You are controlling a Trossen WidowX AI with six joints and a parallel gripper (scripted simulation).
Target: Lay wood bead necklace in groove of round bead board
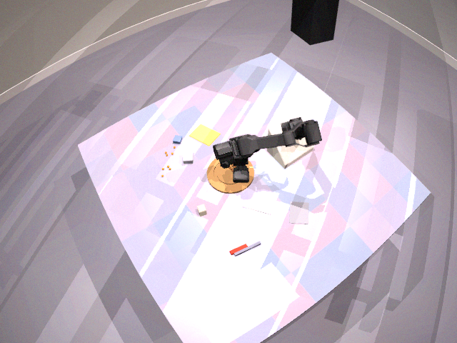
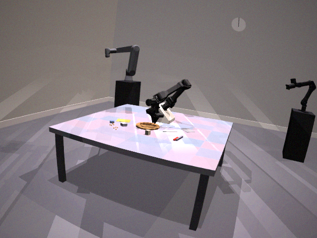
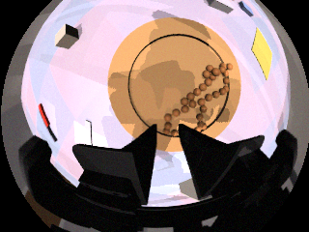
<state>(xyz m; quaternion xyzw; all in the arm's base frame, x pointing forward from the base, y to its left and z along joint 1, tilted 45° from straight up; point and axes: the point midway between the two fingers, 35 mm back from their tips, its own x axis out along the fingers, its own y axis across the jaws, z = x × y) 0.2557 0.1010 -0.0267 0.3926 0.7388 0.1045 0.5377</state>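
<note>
Now: gripper tip 4 cm to the left of the round bead board, 3 cm short of it and 2 cm above it. Also, from my gripper tip: cream cube 21 cm ahead, 7 cm to the left, 2 cm below; white block 20 cm to the right, 15 cm ahead, 2 cm below; thin rod 16 cm to the left, 3 cm below, 2 cm ahead.
</note>
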